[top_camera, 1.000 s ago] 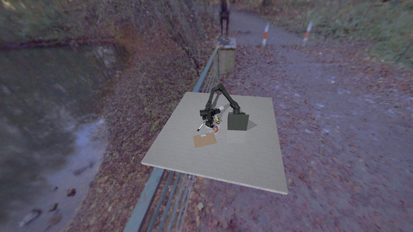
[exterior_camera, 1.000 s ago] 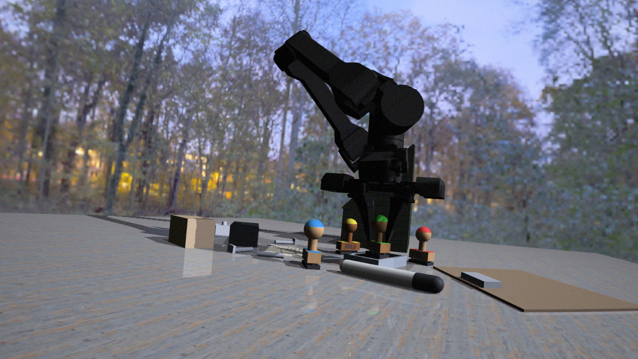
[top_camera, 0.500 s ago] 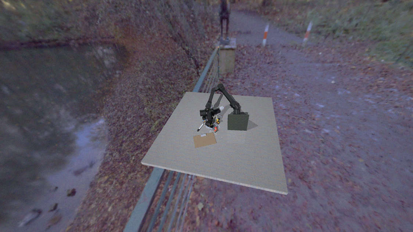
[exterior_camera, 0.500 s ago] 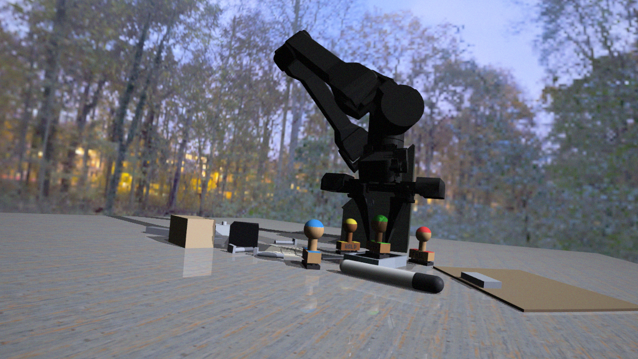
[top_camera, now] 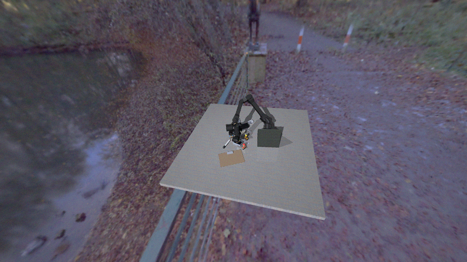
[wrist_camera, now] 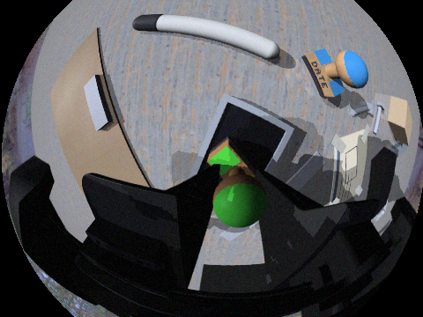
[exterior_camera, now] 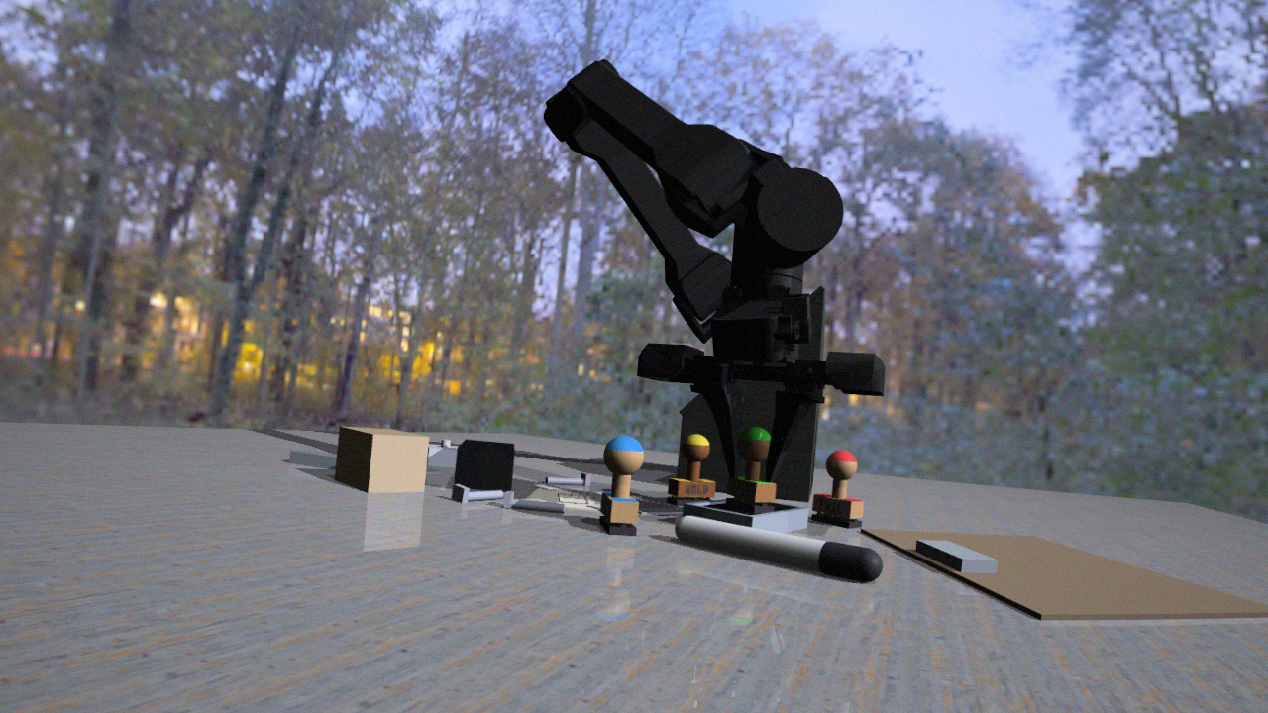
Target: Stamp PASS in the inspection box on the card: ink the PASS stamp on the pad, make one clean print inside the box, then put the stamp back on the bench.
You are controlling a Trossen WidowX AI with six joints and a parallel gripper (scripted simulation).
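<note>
My gripper tip is now right at the green-topped stamp. Also, from my gripper tip: ink pad 30 mm below; yellow-topped hold stamp 80 mm behind, 70 mm to the right, 20 mm below; red-topped fail stamp 80 mm behind, 60 mm to the left, 20 mm below.
</note>
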